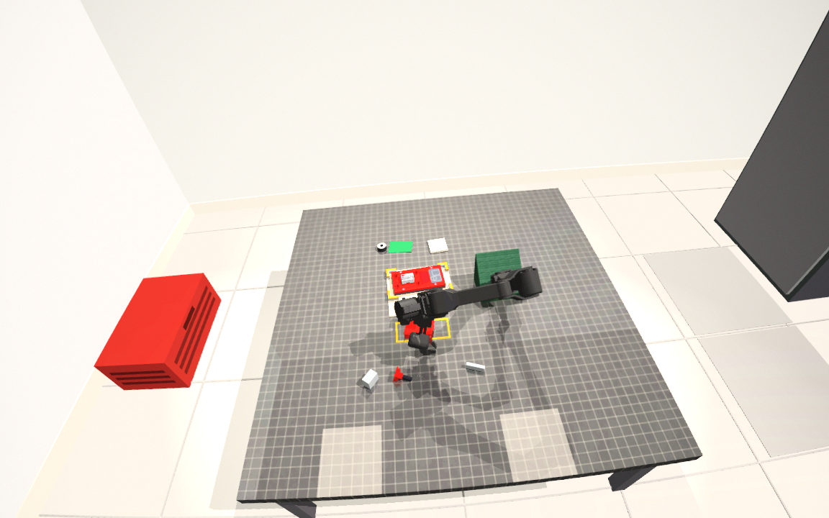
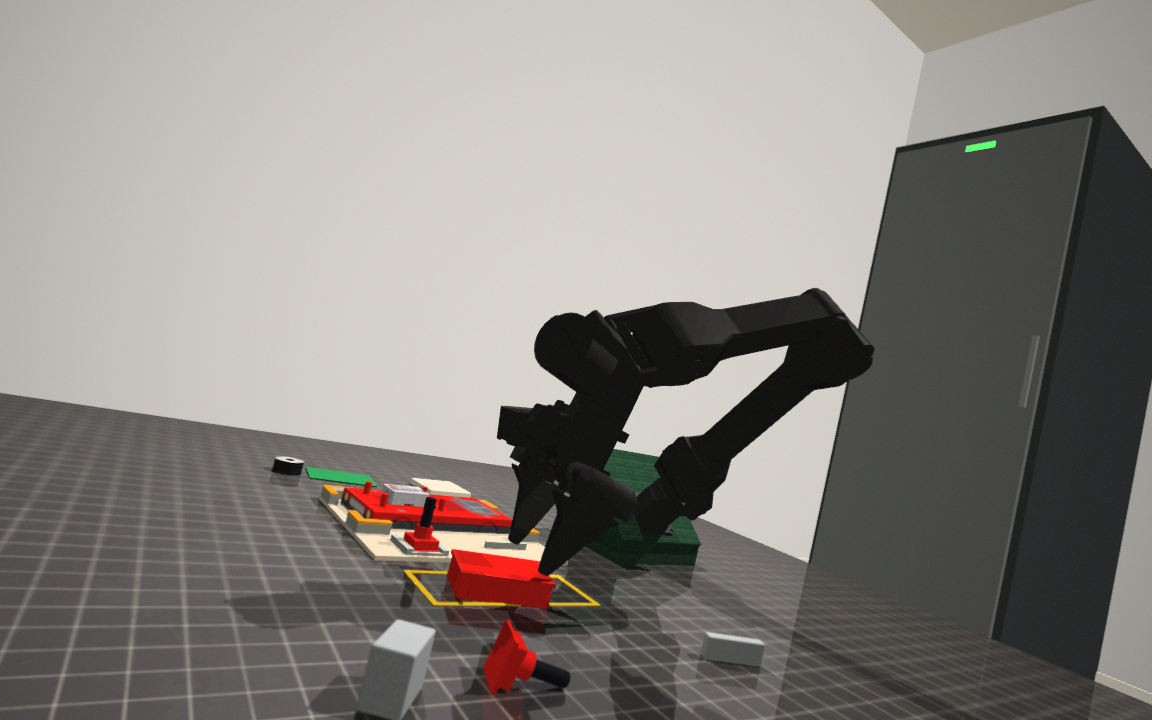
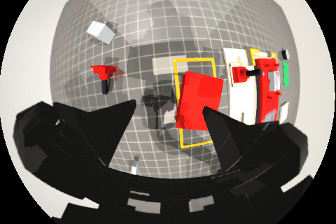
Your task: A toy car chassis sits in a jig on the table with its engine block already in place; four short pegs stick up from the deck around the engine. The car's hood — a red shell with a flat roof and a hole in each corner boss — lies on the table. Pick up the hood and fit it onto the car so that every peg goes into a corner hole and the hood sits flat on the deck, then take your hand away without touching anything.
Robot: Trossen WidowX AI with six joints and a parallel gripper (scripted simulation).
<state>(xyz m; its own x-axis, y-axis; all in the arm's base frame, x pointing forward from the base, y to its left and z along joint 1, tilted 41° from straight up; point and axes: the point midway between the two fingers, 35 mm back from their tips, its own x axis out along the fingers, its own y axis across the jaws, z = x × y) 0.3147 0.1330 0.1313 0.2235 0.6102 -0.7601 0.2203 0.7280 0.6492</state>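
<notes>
My gripper tip is now 1 cm past the red hood, 5 cm to the left of it and 4 cm above it. Also, from my gripper tip: grey engine block: 2 cm ahead, 28 cm to the right, 3 cm below; then cream jig: 2 cm behind, 26 cm to the right, 4 cm below; then small grey bar: 18 cm behind, 11 cm to the left, 4 cm below.
</notes>
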